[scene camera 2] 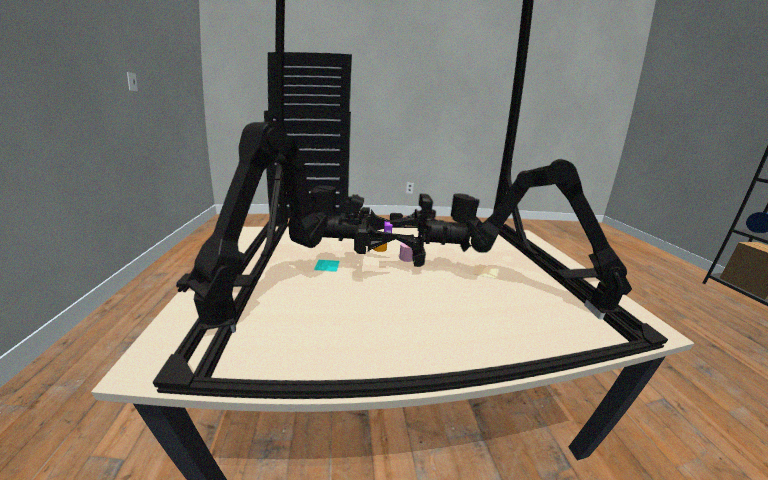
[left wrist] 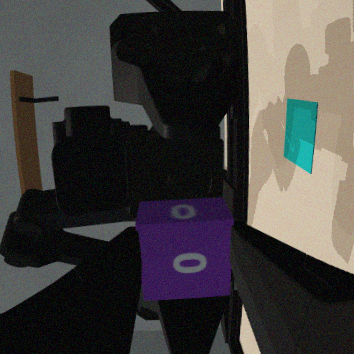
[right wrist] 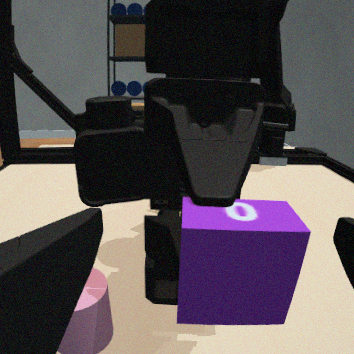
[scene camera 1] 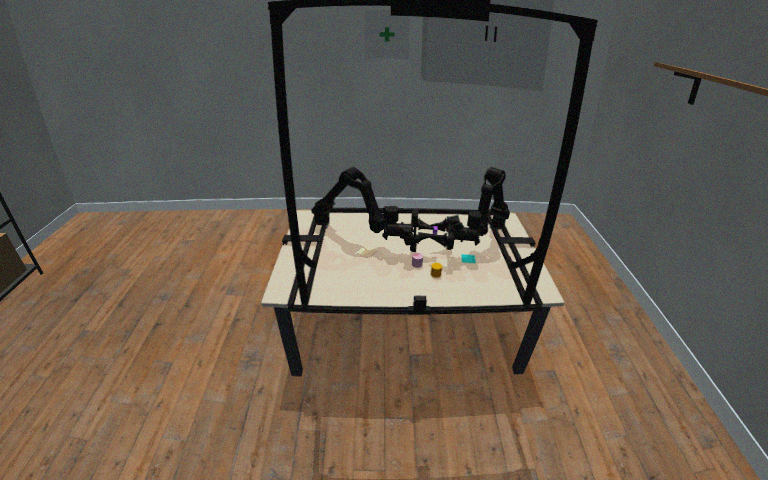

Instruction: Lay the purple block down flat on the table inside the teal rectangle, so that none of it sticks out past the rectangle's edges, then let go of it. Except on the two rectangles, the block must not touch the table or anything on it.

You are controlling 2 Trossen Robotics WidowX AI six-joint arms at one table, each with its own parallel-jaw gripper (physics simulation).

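Where they show: left gripper, fingertip midpoint: (scene camera 2: 389,228) (left wrist: 183,235) (right wrist: 208,254) (scene camera 1: 434,232); right gripper, fingertip midpoint: (scene camera 2: 396,230) (left wrist: 188,283) (right wrist: 222,225) (scene camera 1: 430,231); left arm's base, link origin: (scene camera 2: 603,305) (right wrist: 269,153) (scene camera 1: 321,221); right arm's base, link origin: (scene camera 2: 217,317) (scene camera 1: 498,225).
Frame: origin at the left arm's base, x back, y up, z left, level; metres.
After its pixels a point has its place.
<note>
The purple block (scene camera 1: 434,230) @[z -0.209, x -0.548, y 0.115 m] (scene camera 2: 387,227) @[z -0.179, x -0.554, y 0.114 m] (left wrist: 187,270) @[z -0.191, x -0.542, y 0.102 m] (right wrist: 242,277) @[z -0.194, x -0.561, y 0.104 m] is in the air well above the table; a white ring mark shows on its faces. My left gripper (left wrist: 183,235) @[z -0.202, x -0.548, y 0.103 m] is shut on it. My right gripper (right wrist: 222,225) @[z -0.195, x -0.530, y 0.103 m] is open and faces the left one. In the right wrist view the block shows between its spread fingers, with gaps at both sides; how deep it stands between them is hard to tell. The teal rectangle (scene camera 1: 468,258) @[z -0.212, x -0.714, y -0.018 m] (scene camera 2: 326,265) @[z -0.211, x -0.715, y -0.018 m] (left wrist: 301,140) @[z -0.207, x -0.705, y -0.018 m] lies flat on the table, below and to the right of the block in scene camera 1.
A pink cylinder (scene camera 1: 417,260) @[z -0.302, x -0.483, y 0.019 m] (scene camera 2: 405,252) @[z -0.258, x -0.491, y 0.010 m] (right wrist: 95,325) @[z -0.261, x -0.498, y 0.008 m] and an orange cylinder (scene camera 1: 436,270) @[z -0.363, x -0.562, y 0.019 m] (scene camera 2: 380,247) @[z -0.318, x -0.563, y -0.004 m] stand on the table near the grippers. A pale yellow rectangle (scene camera 1: 362,251) @[z -0.208, x -0.236, y -0.018 m] (scene camera 2: 488,272) @[z -0.201, x -0.248, y -0.018 m] lies at the left in scene camera 1. A black frame (scene camera 1: 283,124) @[z -0.605, x -0.077, y 0.676 m] rises around the table.
</note>
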